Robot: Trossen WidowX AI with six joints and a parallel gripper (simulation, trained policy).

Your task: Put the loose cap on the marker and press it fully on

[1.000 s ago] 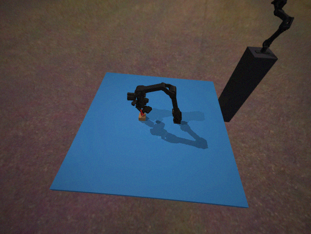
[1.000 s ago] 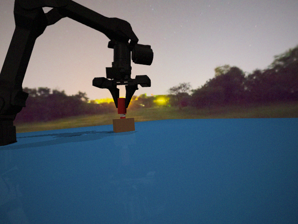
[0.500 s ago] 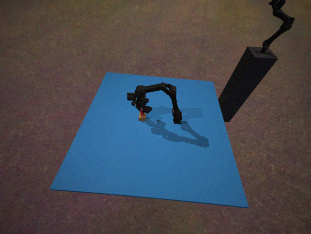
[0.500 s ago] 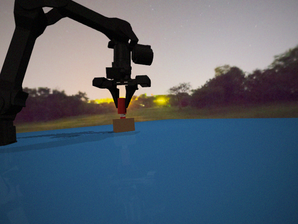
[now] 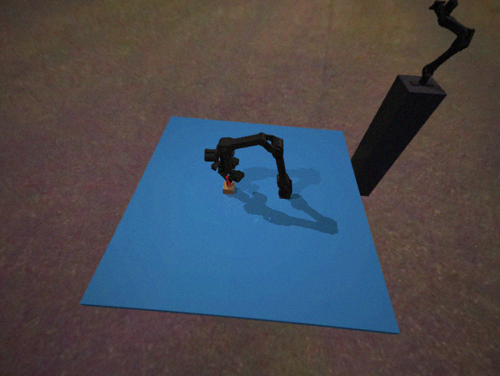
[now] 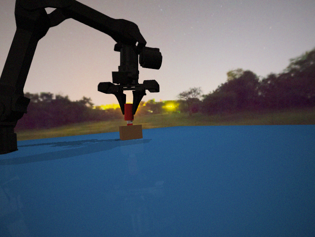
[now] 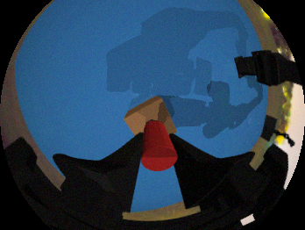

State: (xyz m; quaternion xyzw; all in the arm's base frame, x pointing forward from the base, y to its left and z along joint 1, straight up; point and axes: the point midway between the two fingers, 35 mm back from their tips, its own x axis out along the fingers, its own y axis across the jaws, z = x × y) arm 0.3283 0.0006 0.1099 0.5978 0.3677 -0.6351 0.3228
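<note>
Right now my gripper tip is 10 mm below the red marker. From my gripper tip the other things lie so: brown holder block: 60 mm below; then red cap: 10 mm above.
</note>
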